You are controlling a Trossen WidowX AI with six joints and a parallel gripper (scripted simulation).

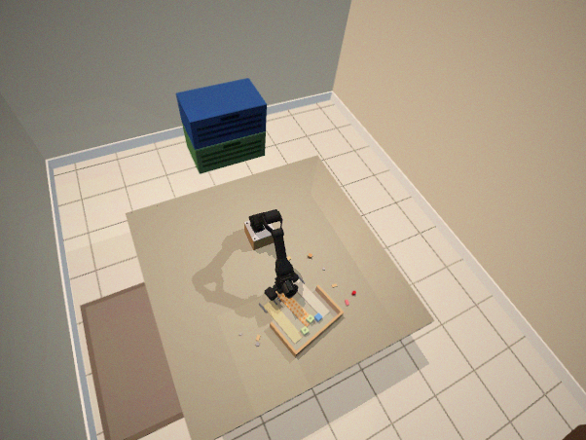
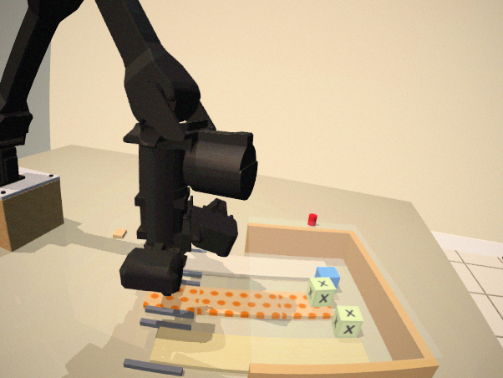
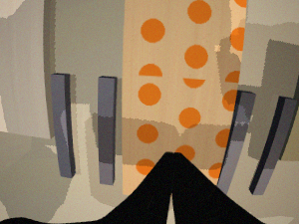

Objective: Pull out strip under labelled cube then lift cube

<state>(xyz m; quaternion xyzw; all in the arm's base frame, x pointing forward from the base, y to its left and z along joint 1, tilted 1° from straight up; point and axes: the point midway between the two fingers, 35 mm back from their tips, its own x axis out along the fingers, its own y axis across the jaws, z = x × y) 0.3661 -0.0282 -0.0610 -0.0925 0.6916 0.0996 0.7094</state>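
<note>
My gripper tip is now 90 mm short of the orange dotted strip and 30 mm to the right of it. The rest, counted from my gripper tip: small orange cube (240 mm to the left, 120 mm behind); red peg (350 mm to the left, 170 mm ahead, 10 mm above).
</note>
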